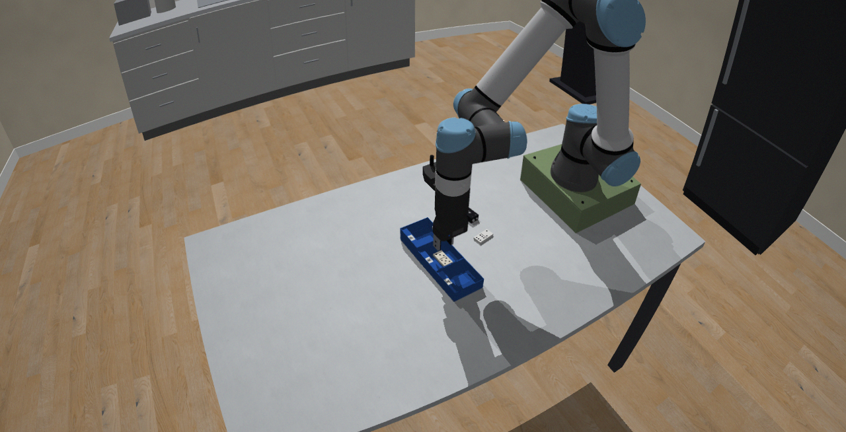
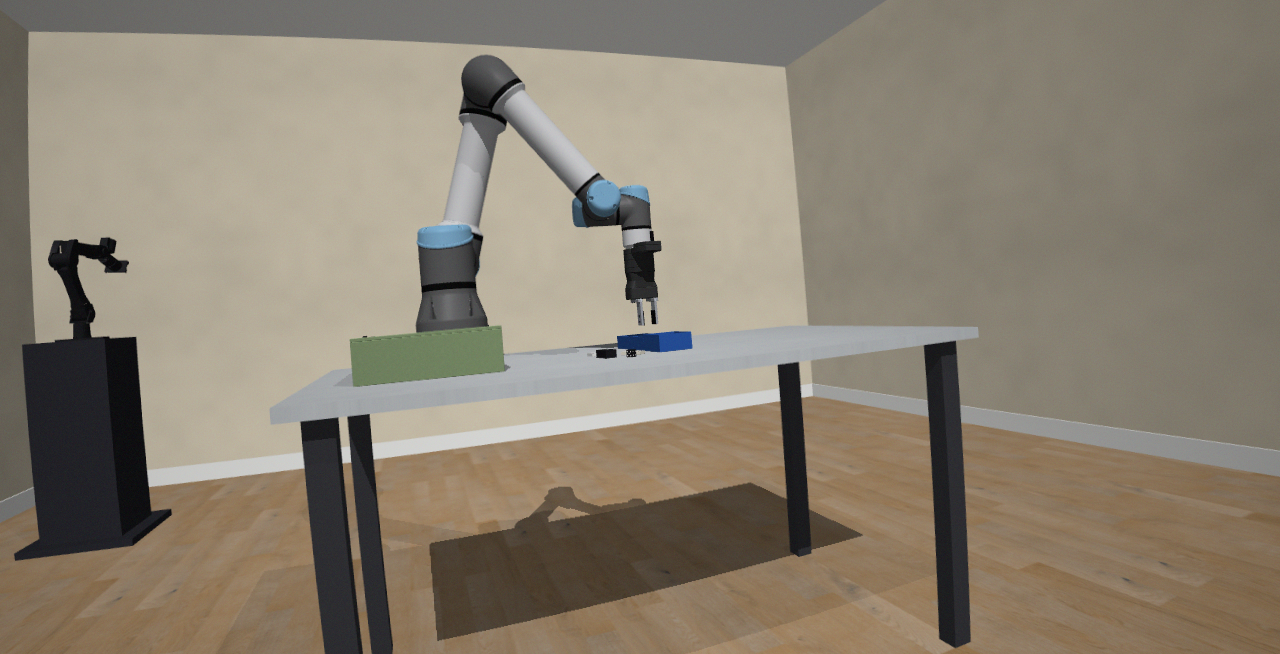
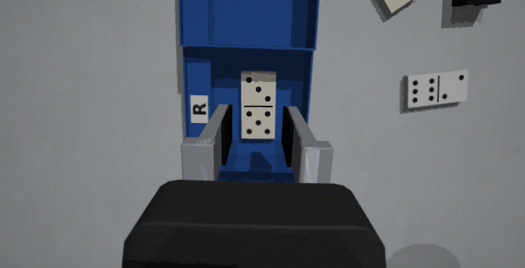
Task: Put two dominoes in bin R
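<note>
Now: hand 10 mm short of the blue three-compartment bin and 60 mm above it. Round my hand: black block (150 mm behind, 110 mm to the right, 70 mm below); then small black die (110 mm behind, 170 mm to the right, 70 mm below).
</note>
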